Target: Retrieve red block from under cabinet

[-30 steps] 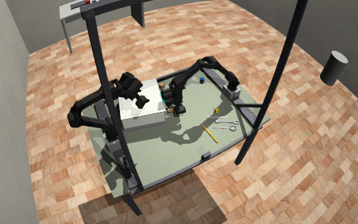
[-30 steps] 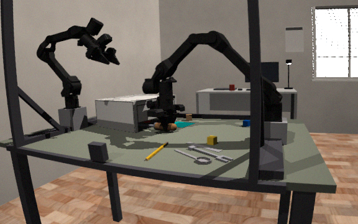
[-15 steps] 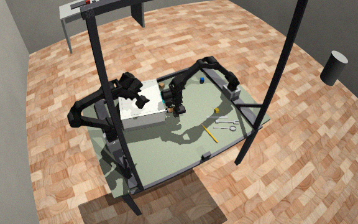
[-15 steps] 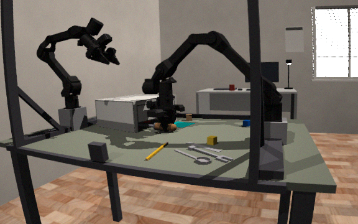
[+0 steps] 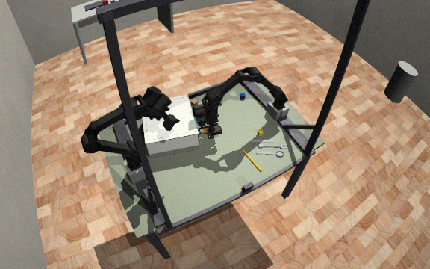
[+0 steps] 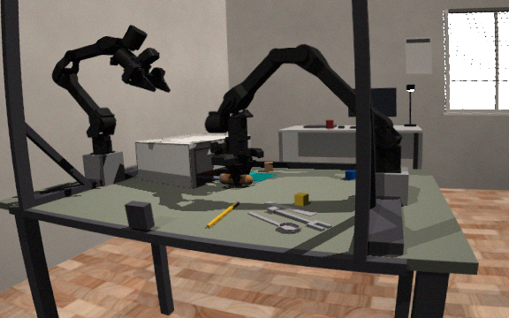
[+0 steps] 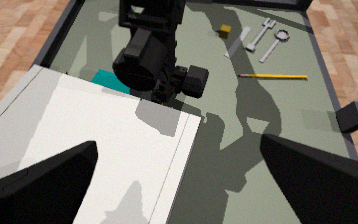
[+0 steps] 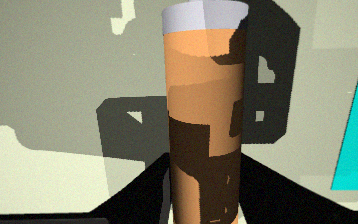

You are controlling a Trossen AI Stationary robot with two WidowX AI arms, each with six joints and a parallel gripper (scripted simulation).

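My right hand is 13 cm short of the teal square and 4 cm above it. Round my right hand: cabinet: 22 cm to the left, 10 cm ahead, 3 cm above; then hook tool: 13 cm to the left, 7 cm ahead, 2 cm below; then brown cube: 24 cm ahead, 2 cm below, 1 cm to the right.
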